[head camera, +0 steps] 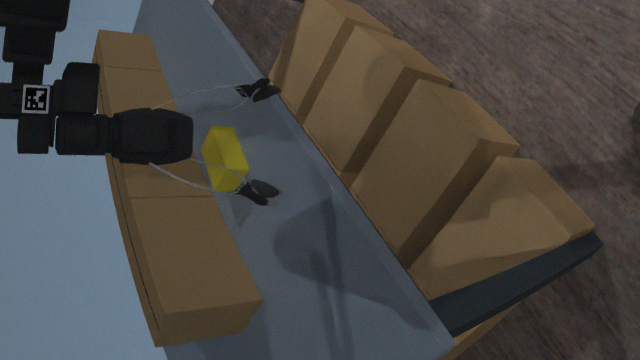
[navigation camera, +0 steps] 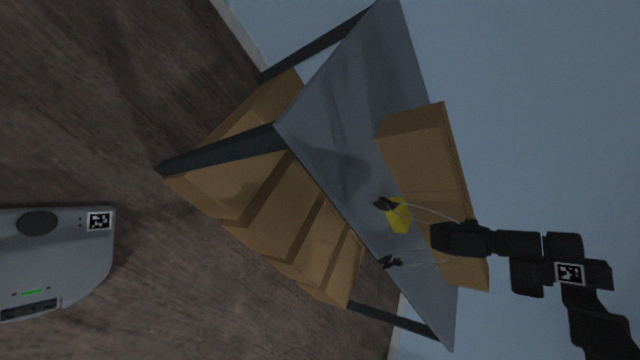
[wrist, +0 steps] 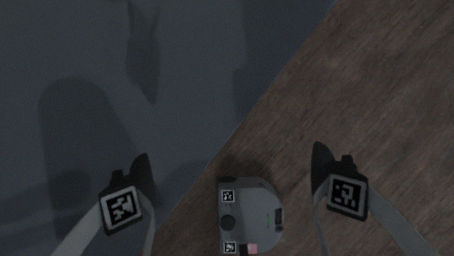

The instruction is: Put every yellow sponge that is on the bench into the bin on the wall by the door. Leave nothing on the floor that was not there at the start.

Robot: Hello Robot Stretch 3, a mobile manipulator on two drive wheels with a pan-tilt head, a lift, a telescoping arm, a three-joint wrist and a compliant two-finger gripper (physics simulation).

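Observation:
A yellow sponge lies on the grey bench top, close in front of the row of brown boxes at its back. The sponge does not show in the wrist view. My gripper is open and empty, with its fingers spread wide over the bench near its front edge. In the head view one finger's strap crosses the sponge's near end. How high the fingers are above the bench is hard to tell. The wall bin and the door do not show.
Brown boxes stand along the bench's wall side. Several larger brown boxes fill the space under the bench, beside a dark leg. My base stands on the wooden floor.

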